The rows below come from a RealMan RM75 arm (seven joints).
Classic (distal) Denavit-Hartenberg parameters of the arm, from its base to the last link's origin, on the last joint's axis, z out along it. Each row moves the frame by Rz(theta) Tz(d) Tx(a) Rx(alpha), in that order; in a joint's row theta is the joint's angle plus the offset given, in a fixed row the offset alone. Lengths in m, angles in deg.
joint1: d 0.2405, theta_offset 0, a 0, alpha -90
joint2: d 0, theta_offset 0, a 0, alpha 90
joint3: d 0.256, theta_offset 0, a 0, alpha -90
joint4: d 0, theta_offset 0, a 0, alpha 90
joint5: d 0.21, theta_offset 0, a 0, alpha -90
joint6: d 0, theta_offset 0, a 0, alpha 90
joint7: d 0.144, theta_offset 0, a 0, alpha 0
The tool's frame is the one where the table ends.
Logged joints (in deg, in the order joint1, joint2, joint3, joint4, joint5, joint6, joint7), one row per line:
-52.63, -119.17, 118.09, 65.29, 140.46, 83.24, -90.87
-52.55, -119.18, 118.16, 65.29, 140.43, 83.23, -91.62
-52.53, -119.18, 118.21, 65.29, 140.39, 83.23, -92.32
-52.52, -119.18, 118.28, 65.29, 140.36, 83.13, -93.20
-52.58, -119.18, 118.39, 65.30, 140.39, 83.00, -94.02
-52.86, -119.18, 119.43, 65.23, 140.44, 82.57, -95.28
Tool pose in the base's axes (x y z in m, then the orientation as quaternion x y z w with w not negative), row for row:
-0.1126, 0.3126, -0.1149, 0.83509, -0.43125, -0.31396, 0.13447
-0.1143, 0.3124, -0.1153, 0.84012, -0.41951, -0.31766, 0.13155
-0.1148, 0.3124, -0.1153, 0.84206, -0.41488, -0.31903, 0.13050
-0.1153, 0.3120, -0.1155, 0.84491, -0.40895, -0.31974, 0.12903
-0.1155, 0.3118, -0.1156, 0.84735, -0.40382, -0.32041, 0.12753
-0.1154, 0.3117, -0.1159, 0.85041, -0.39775, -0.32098, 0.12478
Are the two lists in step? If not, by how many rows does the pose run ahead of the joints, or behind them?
The pose runs 2 rows behind the joints: the pose in row i belongs to the joints in row i - 2.
